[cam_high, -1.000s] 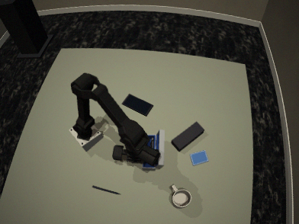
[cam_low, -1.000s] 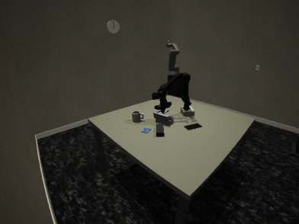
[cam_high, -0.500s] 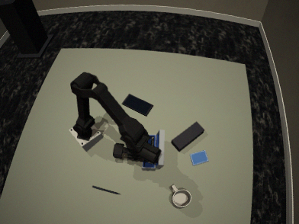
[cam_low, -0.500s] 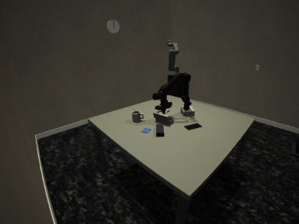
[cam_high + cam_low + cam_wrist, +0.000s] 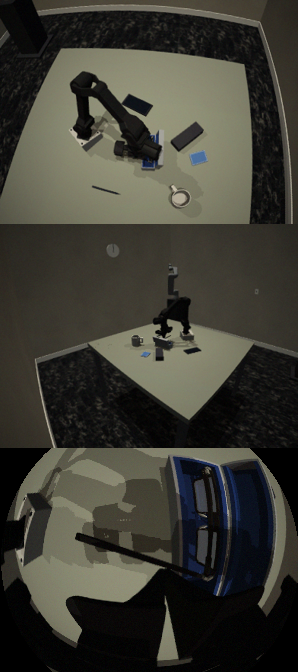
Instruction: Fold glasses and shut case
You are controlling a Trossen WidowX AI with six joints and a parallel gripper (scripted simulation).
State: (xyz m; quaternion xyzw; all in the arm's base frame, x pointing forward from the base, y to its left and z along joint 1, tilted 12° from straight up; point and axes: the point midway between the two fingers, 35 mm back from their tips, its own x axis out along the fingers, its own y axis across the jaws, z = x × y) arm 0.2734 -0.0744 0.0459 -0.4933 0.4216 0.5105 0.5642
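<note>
The grey lid is 9 cm ahead of my hand, 4 cm to the left of it and 2 cm below it. Also, from my hand: long black box: 21 cm ahead, 14 cm to the left, 7 cm below; then glasses case: 7 cm ahead, 4 cm to the left, 4 cm below; then mug: 21 cm ahead, 17 cm to the right, 5 cm below.
</note>
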